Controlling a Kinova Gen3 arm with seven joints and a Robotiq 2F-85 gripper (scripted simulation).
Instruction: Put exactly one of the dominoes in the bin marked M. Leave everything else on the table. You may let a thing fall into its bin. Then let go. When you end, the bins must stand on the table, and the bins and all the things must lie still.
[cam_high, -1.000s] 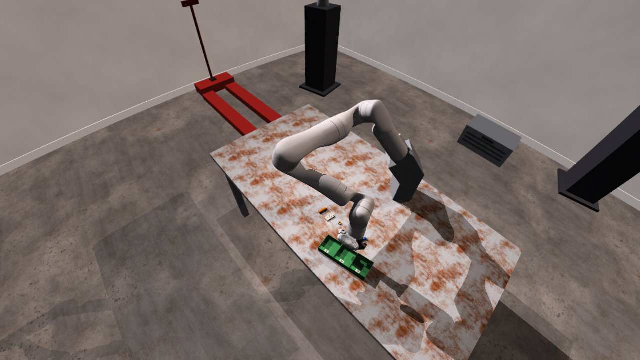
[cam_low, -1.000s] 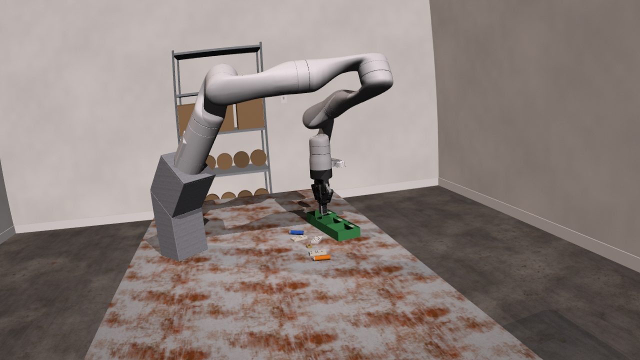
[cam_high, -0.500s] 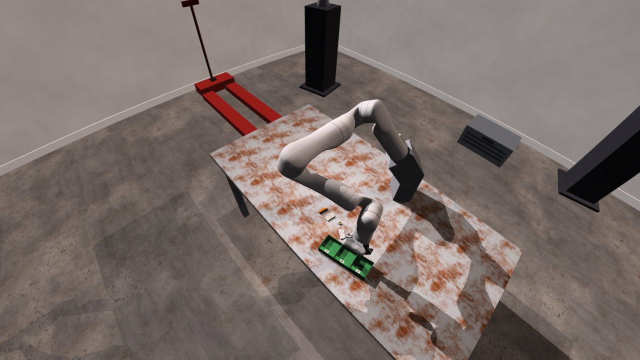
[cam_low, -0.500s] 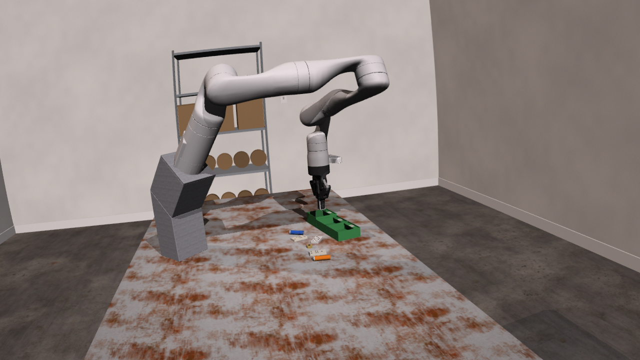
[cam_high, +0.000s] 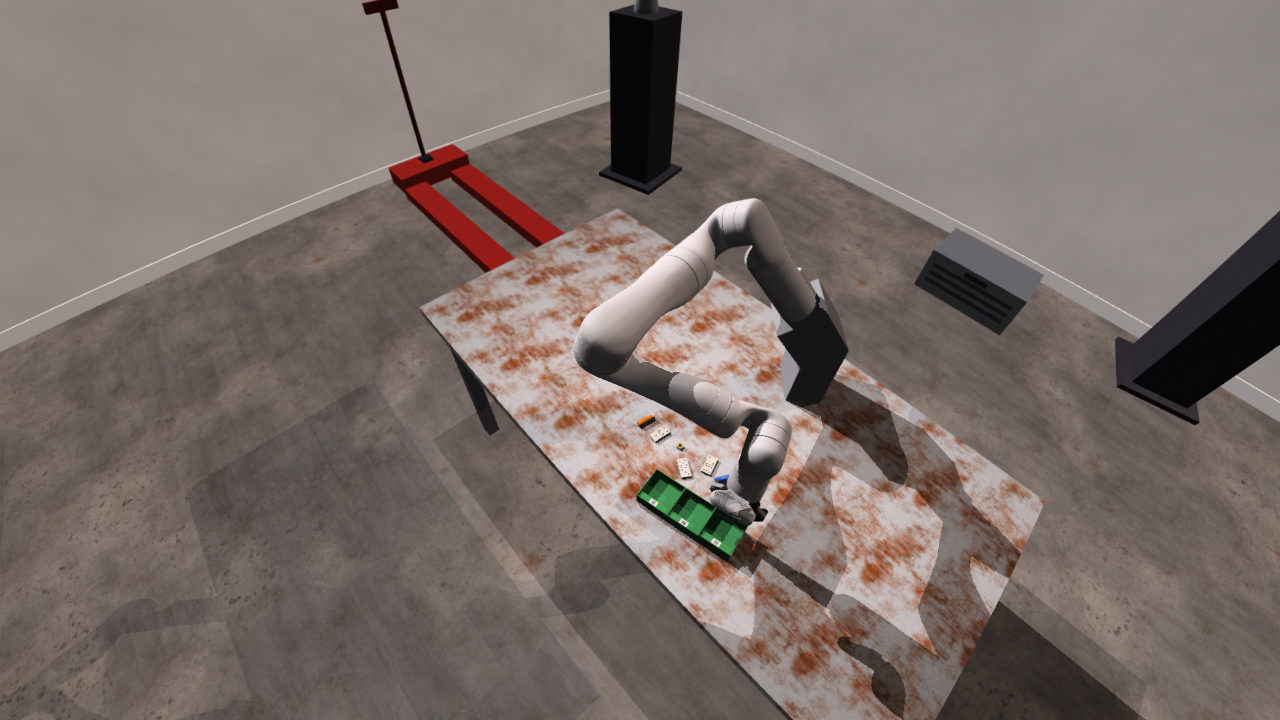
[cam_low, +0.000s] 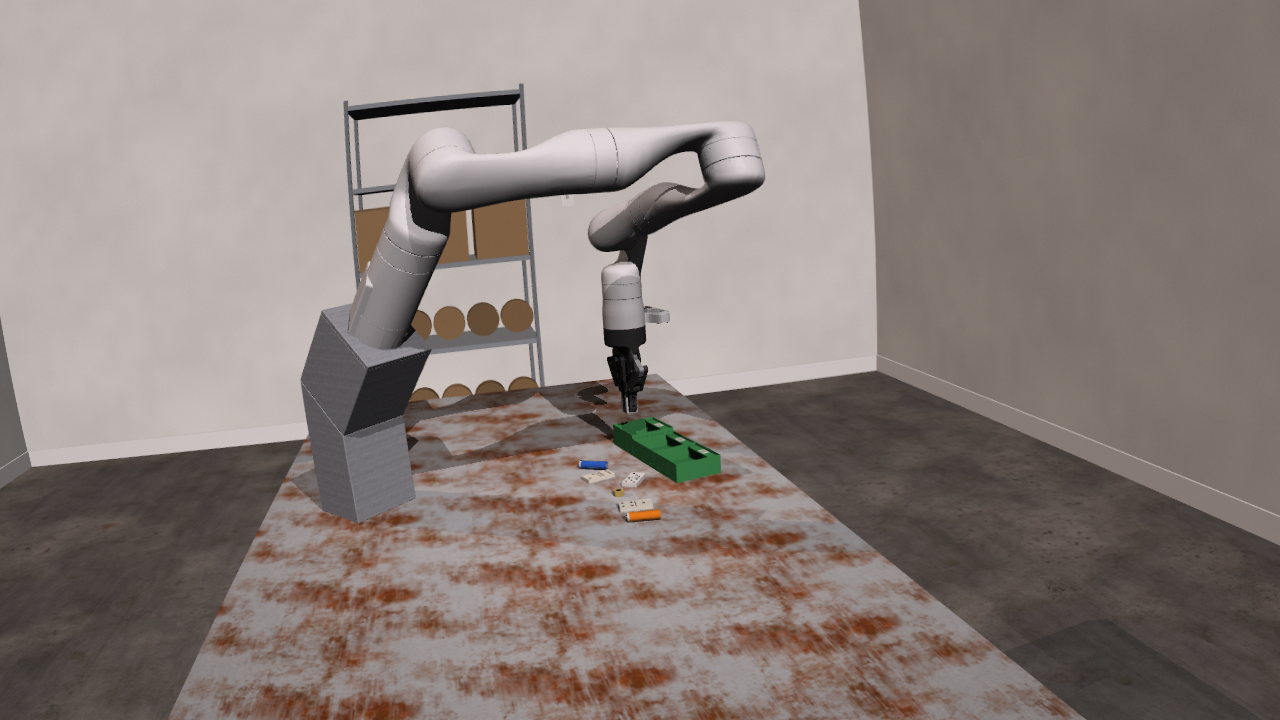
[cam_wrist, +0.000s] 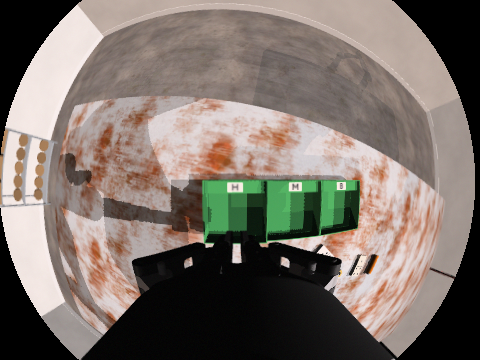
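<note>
The white domino lies 260 mm to the right of my hand, 120 mm behind it and 80 mm below it. Round my hand: blue cylinder 100 mm behind, 80 mm below, 60 mm to the right; then yellow nut 200 mm to the right, 120 mm behind, 80 mm below; then green bin 80 mm to the right, 70 mm below, 20 mm ahead.
</note>
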